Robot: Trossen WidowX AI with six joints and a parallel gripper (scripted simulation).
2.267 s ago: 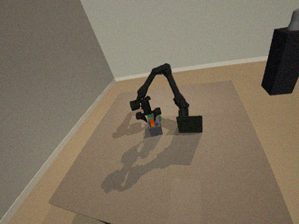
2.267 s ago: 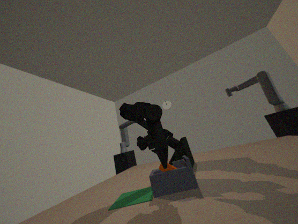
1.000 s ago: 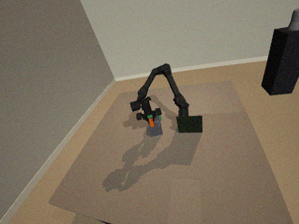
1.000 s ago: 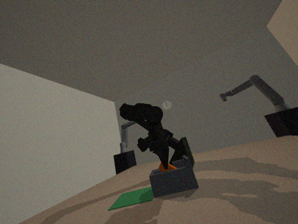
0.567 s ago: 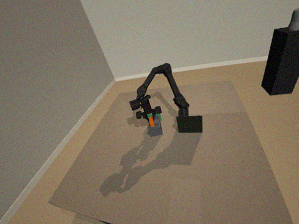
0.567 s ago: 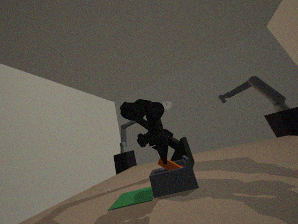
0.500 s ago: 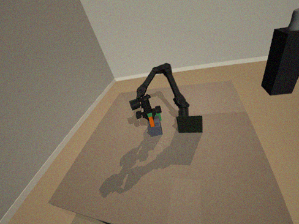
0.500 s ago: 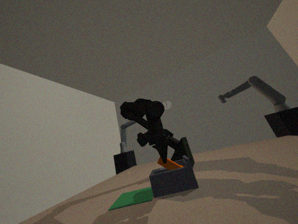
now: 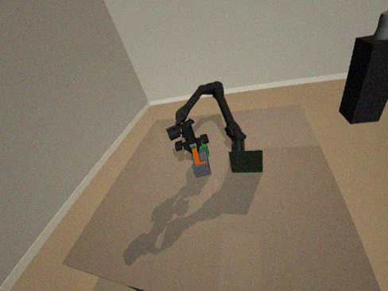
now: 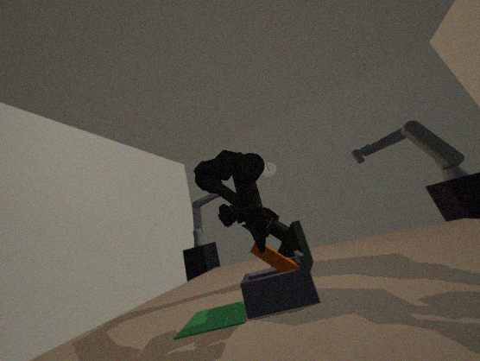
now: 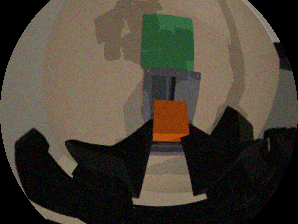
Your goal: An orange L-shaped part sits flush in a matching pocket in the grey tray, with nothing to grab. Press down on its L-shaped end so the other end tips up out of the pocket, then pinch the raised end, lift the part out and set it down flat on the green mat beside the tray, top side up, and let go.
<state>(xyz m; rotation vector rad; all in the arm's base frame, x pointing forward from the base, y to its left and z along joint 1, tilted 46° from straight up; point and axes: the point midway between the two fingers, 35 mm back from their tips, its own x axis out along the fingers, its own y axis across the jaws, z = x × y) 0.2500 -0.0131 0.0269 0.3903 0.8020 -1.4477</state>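
Now: gripper tip 20 mm short of the green mat, 140 mm to the left of it and 130 mm above it. The rest, counted from my gripper tip: orange L-shaped part: 20 mm behind, 30 mm to the left, 30 mm below.
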